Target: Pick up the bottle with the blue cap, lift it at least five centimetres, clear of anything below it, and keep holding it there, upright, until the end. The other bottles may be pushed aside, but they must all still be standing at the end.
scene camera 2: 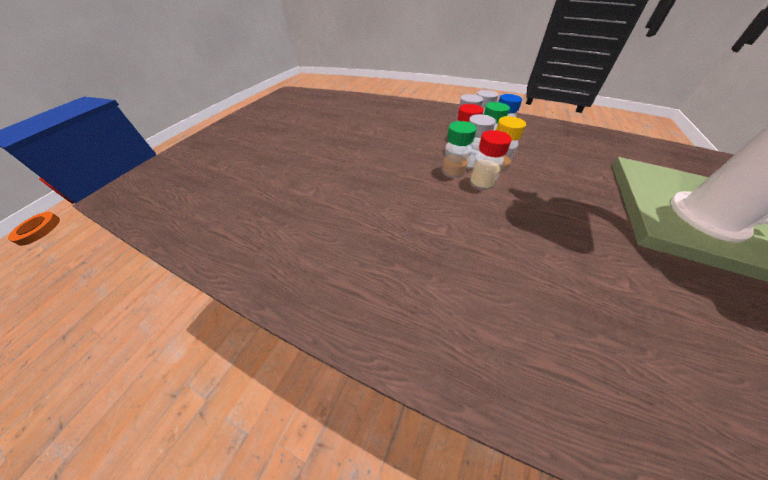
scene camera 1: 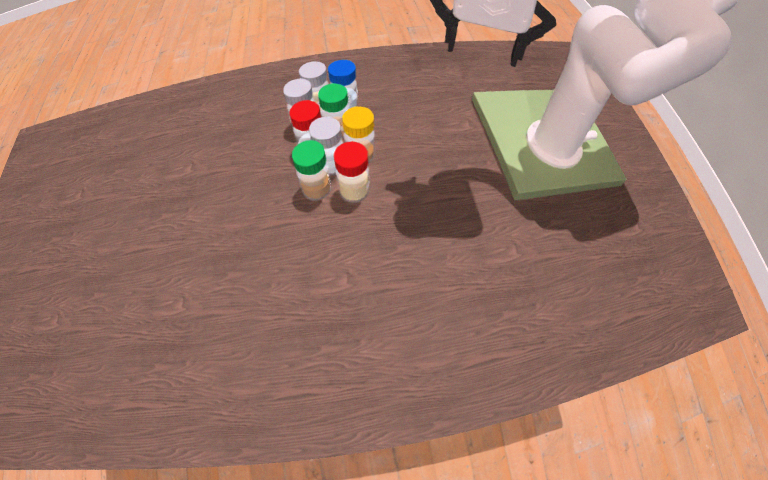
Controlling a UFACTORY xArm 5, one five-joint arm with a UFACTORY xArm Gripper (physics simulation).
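Places are measured from the arm's base along level axes (x ahead, y left, z up), in centimetres.
Pixels of known places: gripper, fingertip midpoint: (scene camera 2: 689,42) (scene camera 1: 482,53); arm's base, origin of the base link: (scene camera 2: 707,216) (scene camera 1: 554,144).
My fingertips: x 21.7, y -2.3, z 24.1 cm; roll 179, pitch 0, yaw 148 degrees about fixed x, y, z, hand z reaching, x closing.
Note:
Ahead of a thing's pixels: the offset from my fingertips to its top centre. Level surfaces: height alone.
The bottle with the blue cap {dx +16.7, dy -21.6, dz -16.1 cm} (scene camera 1: 342,72) (scene camera 2: 510,103) stands upright at the far end of a tight group of bottles. A grey-capped bottle {dx +22.4, dy -23.1, dz -16.1 cm} (scene camera 1: 312,73) (scene camera 2: 487,96) stands to its left, and a green-capped bottle {dx +20.0, dy -14.7, dz -16.1 cm} (scene camera 1: 333,97) (scene camera 2: 497,111) stands in front of it. Its lower part is mostly hidden behind them. My gripper (scene camera 1: 483,57) is open and empty, with its two black fingers well apart. It hangs above the table, to the right of the blue-capped bottle in both views. In the scene camera 2 view the fingertips show at the top right.
A yellow-capped bottle {dx +17.2, dy -6.9, dz -16.1 cm} (scene camera 1: 358,124) (scene camera 2: 511,129), two red-capped, two more grey-capped and another green-capped bottle {dx +26.9, dy -1.7, dz -16.1 cm} (scene camera 1: 309,157) (scene camera 2: 461,133) stand upright in the group. The arm's green base plate (scene camera 1: 492,121) (scene camera 2: 628,186) lies to the right on the dark table {dz -26.6 cm} (scene camera 1: 226,311) (scene camera 2: 339,254).

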